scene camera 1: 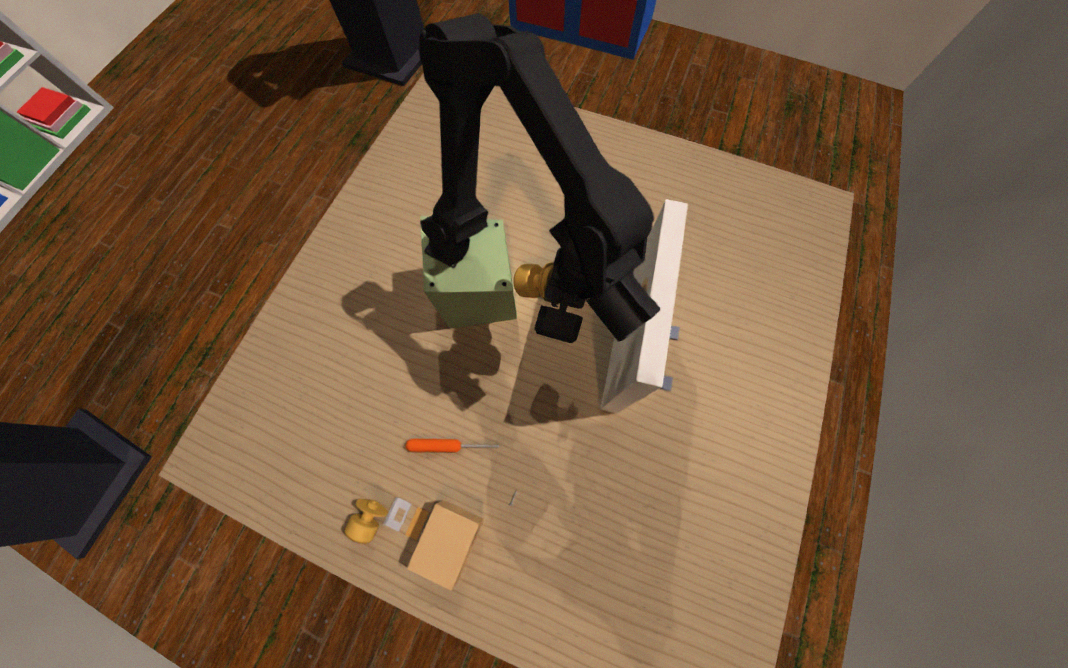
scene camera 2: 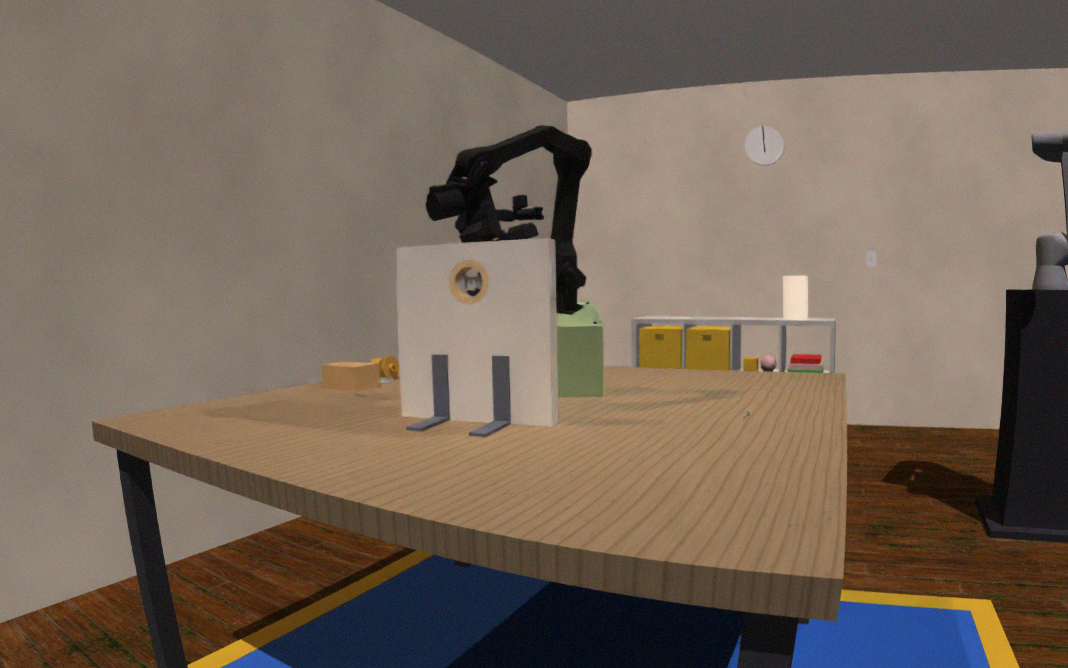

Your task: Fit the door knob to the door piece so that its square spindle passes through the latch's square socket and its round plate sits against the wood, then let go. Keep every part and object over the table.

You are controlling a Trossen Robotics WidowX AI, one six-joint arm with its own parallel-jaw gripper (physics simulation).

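Places are measured from the arm's base along level axes (x ahead, y left, z up), in metres.
Pixels of known places: arm's base at its link origin: [scene camera 1: 447, 248] [scene camera 2: 564, 308].
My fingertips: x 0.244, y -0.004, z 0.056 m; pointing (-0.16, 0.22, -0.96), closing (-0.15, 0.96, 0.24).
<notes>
For each thing: its top centre in the pictures, then the offset to it from my fingertips. "pt": a spot on its surface instead. Level surfaces: height alone.
- tan rim at a spot on its surface: [scene camera 2: 452, 282] pt dx +0.164, dy +0.003, dz +0.004 m
- brass door knob at its top centre: [scene camera 1: 559, 270] dx -0.010, dy -0.005, dz +0.056 m
- orange screwdriver at its top centre: [scene camera 1: 450, 445] dx -0.094, dy -0.322, dz -0.219 m
- table at its surface level: dz -0.245 m
- second brass knob at a spot on its surface: [scene camera 1: 361, 526] pt dx -0.168, dy -0.524, dz -0.188 m
- small pale plate at its top centre: [scene camera 1: 396, 514] dx -0.131, dy -0.490, dz -0.235 m
- tan block at its top centre: [scene camera 1: 443, 546] [scene camera 2: 349, 364] dx -0.013, dy -0.482, dz -0.185 m
The door piece [scene camera 1: 663, 291] [scene camera 2: 504, 322] is a white panel standing upright on two grey-blue feet. Its round bore has a tan rim [scene camera 2: 452, 282], and metal latch parts show inside the bore in scene camera 2. My gripper [scene camera 1: 552, 282] is shut on a brass door knob [scene camera 1: 529, 280], on the side of the door piece facing the green block. The knob's round end points away from the panel. The arm and fingers hide the spindle and plate, so I cannot tell whether the spindle is in the socket. In scene camera 2 the panel hides the fingertips.
A green block [scene camera 1: 468, 263] [scene camera 2: 580, 360] stands under the arm's base. An orange screwdriver [scene camera 1: 433, 445] lies on the table [scene camera 1: 748, 472] [scene camera 2: 669, 456]. Near one edge are a second brass knob [scene camera 1: 361, 526], a small pale plate [scene camera 1: 397, 514] and a tan block [scene camera 1: 445, 545] [scene camera 2: 350, 376].
</notes>
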